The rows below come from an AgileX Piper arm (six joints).
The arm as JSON. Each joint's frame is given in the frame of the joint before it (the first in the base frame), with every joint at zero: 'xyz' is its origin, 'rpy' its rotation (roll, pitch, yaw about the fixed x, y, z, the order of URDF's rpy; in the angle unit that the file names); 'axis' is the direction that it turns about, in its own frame. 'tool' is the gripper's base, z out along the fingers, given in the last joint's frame.
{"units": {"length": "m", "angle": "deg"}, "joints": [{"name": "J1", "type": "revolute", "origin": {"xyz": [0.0, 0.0, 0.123], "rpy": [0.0, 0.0, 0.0]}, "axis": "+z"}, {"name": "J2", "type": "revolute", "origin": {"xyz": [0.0, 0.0, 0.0], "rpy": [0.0, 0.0, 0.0]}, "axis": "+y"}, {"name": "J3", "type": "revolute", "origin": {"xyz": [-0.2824, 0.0, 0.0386], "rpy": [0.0, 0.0, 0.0]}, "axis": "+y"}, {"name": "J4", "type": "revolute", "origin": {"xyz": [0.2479, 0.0, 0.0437], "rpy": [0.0, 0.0, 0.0]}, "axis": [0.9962, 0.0, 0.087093]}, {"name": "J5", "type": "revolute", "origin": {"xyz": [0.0, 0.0, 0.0], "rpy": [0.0, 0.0, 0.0]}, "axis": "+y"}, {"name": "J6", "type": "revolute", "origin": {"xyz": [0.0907, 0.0, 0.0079], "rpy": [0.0, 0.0, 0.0]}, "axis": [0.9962, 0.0, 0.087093]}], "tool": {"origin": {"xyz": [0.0, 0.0, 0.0], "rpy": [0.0, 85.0, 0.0]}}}
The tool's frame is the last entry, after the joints.
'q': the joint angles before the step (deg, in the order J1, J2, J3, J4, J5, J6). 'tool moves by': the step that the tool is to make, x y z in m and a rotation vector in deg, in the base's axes. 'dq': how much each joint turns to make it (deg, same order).
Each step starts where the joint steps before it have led.
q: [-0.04 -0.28 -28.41 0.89 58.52 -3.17]
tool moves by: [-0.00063 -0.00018 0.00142 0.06 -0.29 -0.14]
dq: [0.01 0.00 -0.29 -0.13 0.01 0.19]
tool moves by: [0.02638 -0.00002 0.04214 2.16 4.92 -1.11]
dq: [-0.01 13.82 -8.90 0.00 -0.02 2.42]
